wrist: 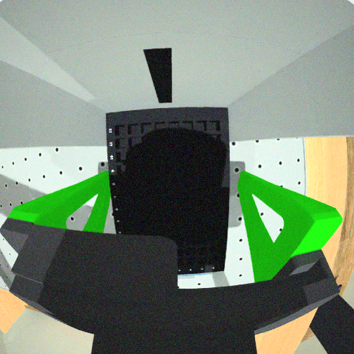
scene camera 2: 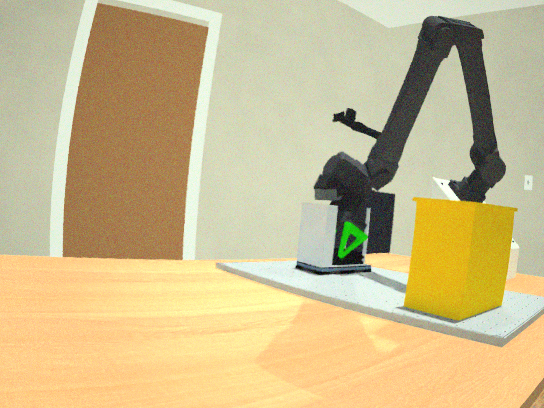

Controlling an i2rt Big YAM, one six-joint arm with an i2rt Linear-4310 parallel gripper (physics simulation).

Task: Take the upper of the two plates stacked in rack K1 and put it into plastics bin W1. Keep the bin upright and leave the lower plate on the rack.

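Where they show: arm's base, link origin: [scene camera 2: 465,200].
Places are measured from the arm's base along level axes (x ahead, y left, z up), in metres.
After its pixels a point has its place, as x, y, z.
The upper plate [wrist: 114,150], black with square wells and small white marks, lies in the rack in the wrist view; a shadow covers much of it and the lower plate is not distinguishable. The rack, K1 by its look, has grey-white walls [scene camera 2: 317,232] {0.395, -0.174, -0.106} [wrist: 220,55]. My gripper [scene camera 2: 351,241] [wrist: 174,177] is open and empty, pointing down at the rack, with one green finger beside each long side of the plate. Whether they touch it is not clear. A tall yellow bin [scene camera 2: 440,255] {0.484, 0.208, -0.103} stands upright to the right in the scene view; no W1 label is readable.
The rack and yellow bin stand on a pale perforated board [scene camera 2: 280,280] {0.528, -0.122, -0.196} [wrist: 272,172] on the wooden table [scene camera 2: 125,325] {0.907, 0.047, -0.210}. A black box [scene camera 2: 384,222] stands behind the rack. The arm's base is partly hidden behind the yellow bin, near a tilted white panel [scene camera 2: 444,187] {0.082, -0.030, 0.025}.
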